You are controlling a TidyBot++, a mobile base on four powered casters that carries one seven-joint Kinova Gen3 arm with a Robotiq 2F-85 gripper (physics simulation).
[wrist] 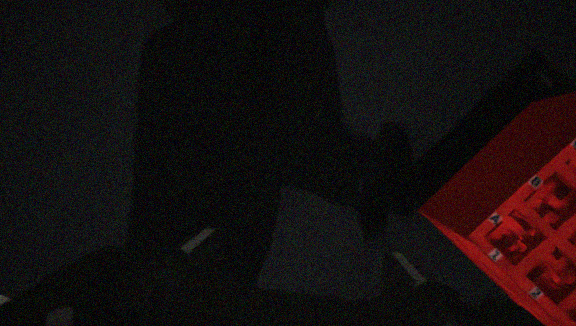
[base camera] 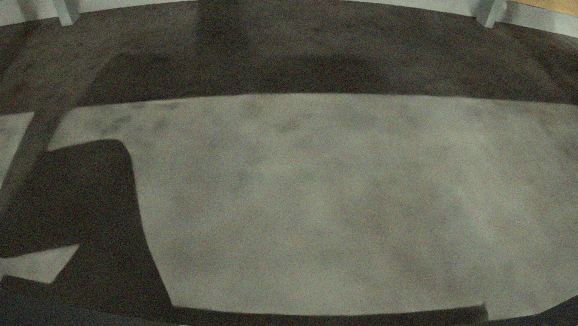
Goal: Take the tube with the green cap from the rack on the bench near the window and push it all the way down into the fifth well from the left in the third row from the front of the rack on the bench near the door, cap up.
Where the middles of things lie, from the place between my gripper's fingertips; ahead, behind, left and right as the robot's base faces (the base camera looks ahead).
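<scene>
You'd find the red rack [wrist: 502,209] 60 mm ahead of my hand and 160 mm to the right of it.
</scene>
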